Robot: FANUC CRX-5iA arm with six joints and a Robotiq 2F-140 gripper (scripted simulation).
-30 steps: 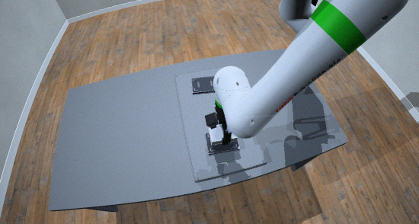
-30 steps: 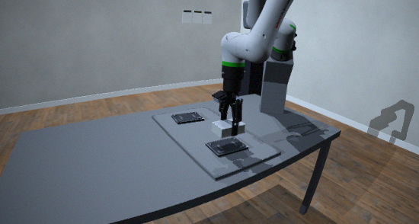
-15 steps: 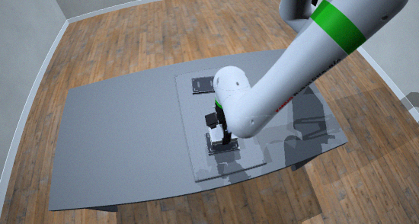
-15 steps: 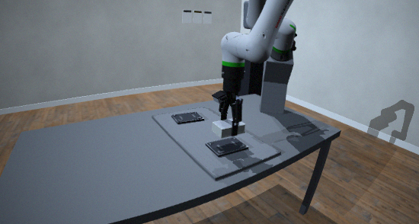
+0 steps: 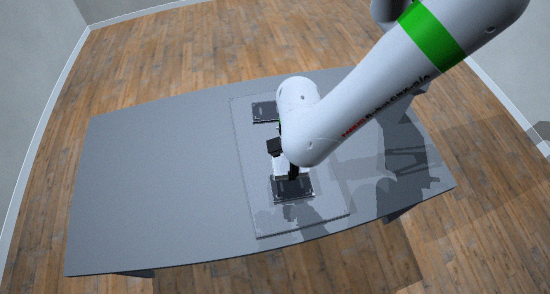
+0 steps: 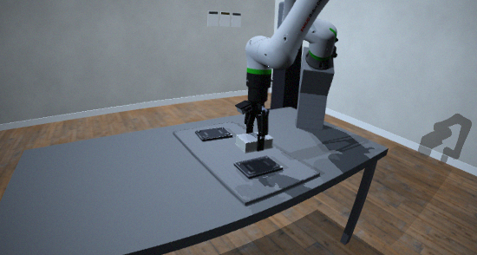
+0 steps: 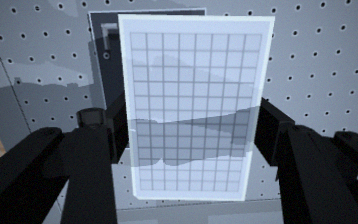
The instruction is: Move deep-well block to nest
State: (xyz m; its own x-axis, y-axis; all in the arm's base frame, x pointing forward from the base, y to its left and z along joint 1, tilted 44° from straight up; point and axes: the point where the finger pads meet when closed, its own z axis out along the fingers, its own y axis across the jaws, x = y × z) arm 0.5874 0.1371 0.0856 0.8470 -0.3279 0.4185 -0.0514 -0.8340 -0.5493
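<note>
Right now my hand is 2 cm short of the plate nest, 35 cm to the left of it and 10 cm above it. Also, from my hand: white 96-well deep-well block 1 cm below.
</note>
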